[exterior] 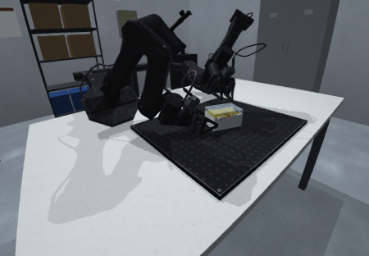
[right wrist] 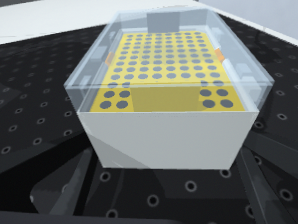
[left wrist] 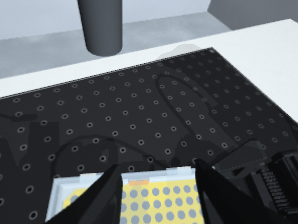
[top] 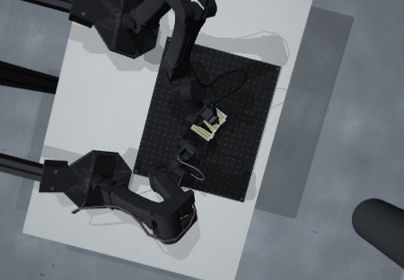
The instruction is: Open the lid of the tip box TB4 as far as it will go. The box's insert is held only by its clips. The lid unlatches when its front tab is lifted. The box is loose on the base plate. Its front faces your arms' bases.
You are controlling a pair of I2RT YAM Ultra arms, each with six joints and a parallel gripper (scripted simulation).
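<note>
Right now the tip box is 2 cm behind my left hand, 1 cm to the left of it and 7 cm below it.
The tip box lies 20 mm ahead of my right hand, 50 mm to the left of it and 20 mm above it.
</note>
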